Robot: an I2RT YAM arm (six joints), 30 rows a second.
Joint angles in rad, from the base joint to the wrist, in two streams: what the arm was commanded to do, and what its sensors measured. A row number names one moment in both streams.
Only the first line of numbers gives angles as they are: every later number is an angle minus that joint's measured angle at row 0.
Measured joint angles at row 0:
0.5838 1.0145 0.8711 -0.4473 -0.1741 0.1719
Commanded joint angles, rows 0 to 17:
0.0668 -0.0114 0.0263 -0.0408 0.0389 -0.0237
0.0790 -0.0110 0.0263 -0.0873 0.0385 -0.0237
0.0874 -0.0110 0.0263 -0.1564 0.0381 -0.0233
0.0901 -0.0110 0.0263 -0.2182 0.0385 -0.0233
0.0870 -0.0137 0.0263 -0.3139 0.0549 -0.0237
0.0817 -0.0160 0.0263 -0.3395 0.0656 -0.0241
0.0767 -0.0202 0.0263 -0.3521 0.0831 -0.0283
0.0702 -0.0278 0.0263 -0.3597 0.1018 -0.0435
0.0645 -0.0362 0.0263 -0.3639 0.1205 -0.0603
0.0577 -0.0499 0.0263 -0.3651 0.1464 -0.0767
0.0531 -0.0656 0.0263 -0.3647 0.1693 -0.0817
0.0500 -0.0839 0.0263 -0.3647 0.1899 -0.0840
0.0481 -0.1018 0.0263 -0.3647 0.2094 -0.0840
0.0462 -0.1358 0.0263 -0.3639 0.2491 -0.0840
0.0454 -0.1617 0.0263 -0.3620 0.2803 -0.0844
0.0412 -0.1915 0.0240 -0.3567 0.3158 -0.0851
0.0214 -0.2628 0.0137 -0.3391 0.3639 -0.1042
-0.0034 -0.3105 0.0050 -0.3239 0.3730 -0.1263
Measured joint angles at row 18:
0.0458 -0.1697 0.0149 -0.3540 0.2269 -0.0657
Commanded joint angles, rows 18 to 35:
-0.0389 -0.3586 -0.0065 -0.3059 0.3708 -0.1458
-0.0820 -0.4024 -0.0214 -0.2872 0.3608 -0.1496
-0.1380 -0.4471 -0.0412 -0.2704 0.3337 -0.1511
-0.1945 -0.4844 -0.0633 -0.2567 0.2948 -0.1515
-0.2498 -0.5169 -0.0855 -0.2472 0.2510 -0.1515
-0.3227 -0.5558 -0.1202 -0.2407 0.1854 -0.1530
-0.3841 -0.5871 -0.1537 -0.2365 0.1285 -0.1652
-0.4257 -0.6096 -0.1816 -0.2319 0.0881 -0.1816
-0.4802 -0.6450 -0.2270 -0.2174 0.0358 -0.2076
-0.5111 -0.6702 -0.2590 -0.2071 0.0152 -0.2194
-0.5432 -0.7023 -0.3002 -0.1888 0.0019 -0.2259
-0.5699 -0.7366 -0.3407 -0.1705 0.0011 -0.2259
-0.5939 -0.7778 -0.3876 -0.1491 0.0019 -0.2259
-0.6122 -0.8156 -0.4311 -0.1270 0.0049 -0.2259
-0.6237 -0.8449 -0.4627 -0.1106 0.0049 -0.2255
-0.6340 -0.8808 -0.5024 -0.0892 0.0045 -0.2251
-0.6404 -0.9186 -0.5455 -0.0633 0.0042 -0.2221
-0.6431 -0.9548 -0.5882 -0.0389 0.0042 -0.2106
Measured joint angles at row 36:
-0.6214 -0.8583 -0.4902 -0.0892 0.0450 -0.1996
